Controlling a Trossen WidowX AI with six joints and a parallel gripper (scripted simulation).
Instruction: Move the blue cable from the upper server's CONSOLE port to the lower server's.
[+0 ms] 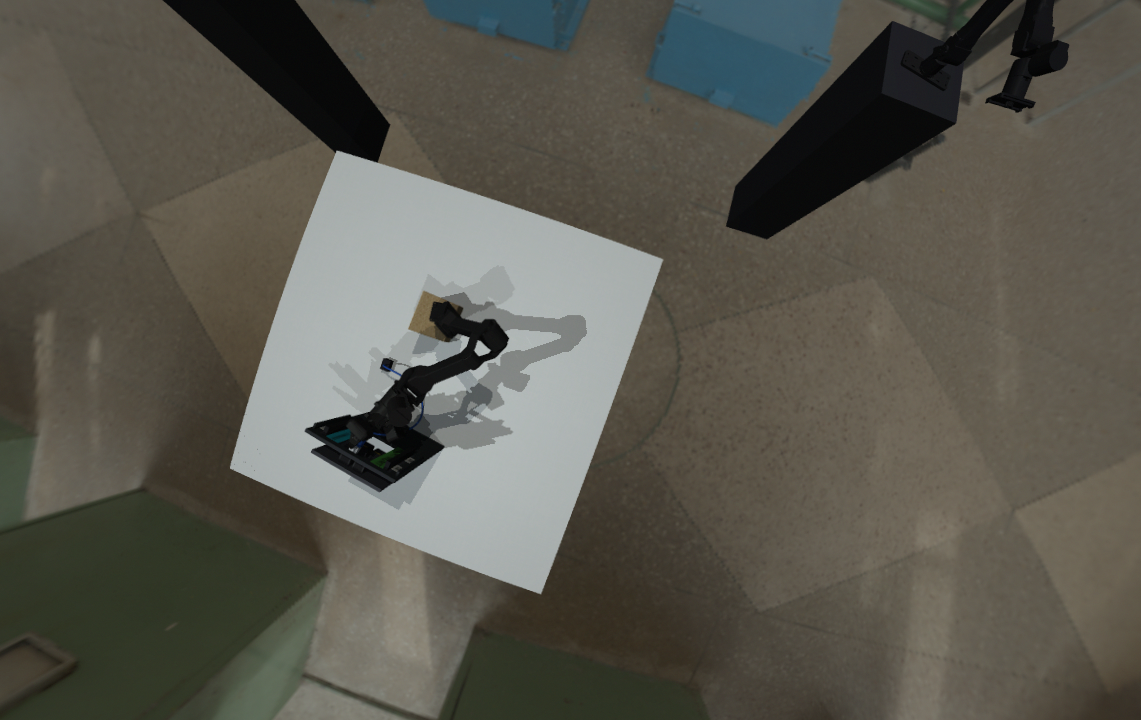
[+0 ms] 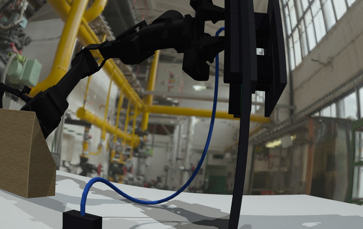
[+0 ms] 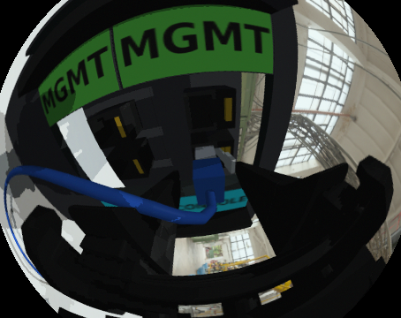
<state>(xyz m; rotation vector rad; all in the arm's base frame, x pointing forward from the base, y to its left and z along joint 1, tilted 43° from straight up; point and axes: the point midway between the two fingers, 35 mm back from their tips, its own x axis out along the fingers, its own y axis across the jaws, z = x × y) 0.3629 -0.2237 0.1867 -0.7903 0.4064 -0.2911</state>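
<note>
Now: gripper tip 1 cm below the blue plug and 1 cm short of it. The rest, counted from my gripper tip: black anchor block: 33 cm below, 20 cm behind, 12 cm to the right.
</note>
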